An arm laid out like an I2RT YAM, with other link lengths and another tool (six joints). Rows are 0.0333 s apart.
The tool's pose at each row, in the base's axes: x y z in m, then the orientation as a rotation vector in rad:
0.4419, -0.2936, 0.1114, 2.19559, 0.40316, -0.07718
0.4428, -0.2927, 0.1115, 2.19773, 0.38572, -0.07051
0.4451, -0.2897, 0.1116, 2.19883, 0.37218, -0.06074
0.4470, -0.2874, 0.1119, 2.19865, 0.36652, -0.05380
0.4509, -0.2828, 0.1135, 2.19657, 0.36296, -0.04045
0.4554, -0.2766, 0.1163, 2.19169, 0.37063, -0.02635
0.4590, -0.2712, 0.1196, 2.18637, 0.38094, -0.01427
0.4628, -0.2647, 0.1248, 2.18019, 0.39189, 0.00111
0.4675, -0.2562, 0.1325, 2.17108, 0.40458, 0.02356
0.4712, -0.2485, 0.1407, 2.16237, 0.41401, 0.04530
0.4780, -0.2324, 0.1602, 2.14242, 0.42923, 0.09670
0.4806, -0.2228, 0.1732, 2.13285, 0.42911, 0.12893
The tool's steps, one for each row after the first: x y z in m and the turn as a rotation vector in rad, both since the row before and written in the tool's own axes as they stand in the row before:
0.0011, -0.0001, -0.0007, -0.00044, -0.00150, 0.01506
0.0029, -0.0009, -0.0022, -0.00148, 0.00203, 0.01326
0.0023, -0.0005, -0.0018, -0.00161, 0.00280, 0.00649
0.0046, -0.0003, -0.0042, -0.00412, 0.00792, 0.00708
0.0054, -0.0001, -0.0061, -0.00589, 0.01234, -0.00098
0.0043, 0.0005, -0.0058, -0.00573, 0.01187, -0.00365
0.0046, 0.0015, -0.0078, -0.00685, 0.01440, -0.00303
0.0058, 0.0027, -0.0106, -0.01028, 0.01984, -0.00209
0.0047, 0.0034, -0.0103, -0.01002, 0.01821, 0.00002
0.0091, 0.0089, -0.0229, -0.02341, 0.04067, 0.00516
0.0045, 0.0063, -0.0144, -0.01289, 0.02213, 0.01056

